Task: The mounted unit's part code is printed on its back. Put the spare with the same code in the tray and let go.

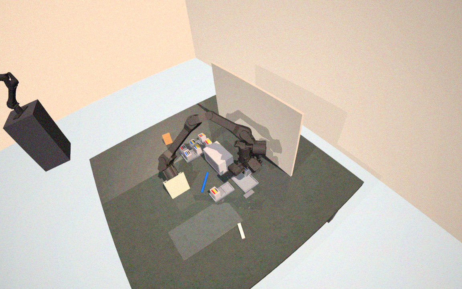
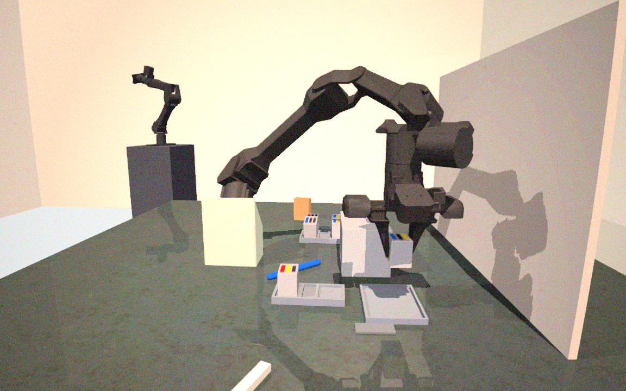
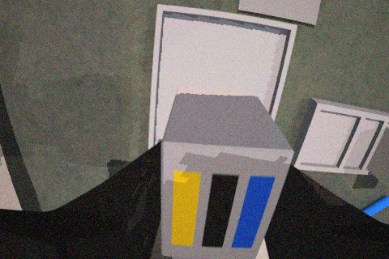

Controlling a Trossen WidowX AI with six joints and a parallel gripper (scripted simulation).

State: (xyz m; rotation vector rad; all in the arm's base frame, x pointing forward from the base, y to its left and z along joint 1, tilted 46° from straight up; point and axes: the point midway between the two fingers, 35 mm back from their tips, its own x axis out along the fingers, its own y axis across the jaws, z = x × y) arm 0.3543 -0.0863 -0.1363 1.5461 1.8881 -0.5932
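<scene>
The grey tray lies 90 mm below my gripper tip and 10 mm behind it. The rest, counted from my gripper tip: blue pen: 200 mm behind, 120 mm to the left, 80 mm below; then grey unit: 210 mm to the left, 70 mm behind, 40 mm below; then grey spare block: 20 mm above.
</scene>
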